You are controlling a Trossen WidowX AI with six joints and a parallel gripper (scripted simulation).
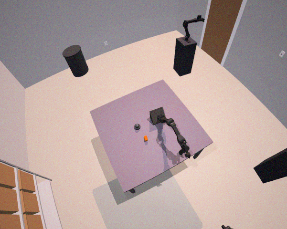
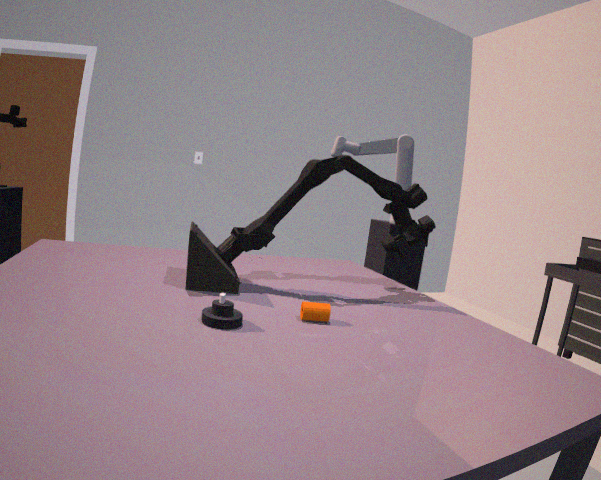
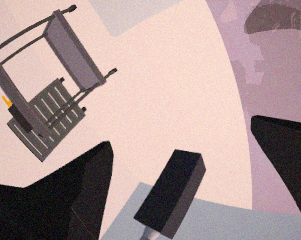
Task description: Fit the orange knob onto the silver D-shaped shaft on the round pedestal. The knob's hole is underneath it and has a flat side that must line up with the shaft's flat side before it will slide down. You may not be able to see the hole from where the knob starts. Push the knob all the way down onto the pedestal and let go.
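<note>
Now: gripper tip 45 cm to the left of the orange knob, 35 cm short of it and 10 cm above it. Also, from my gripper tip: round black pedestal: 67 cm to the right, 39 cm ahead, 9 cm below.
</note>
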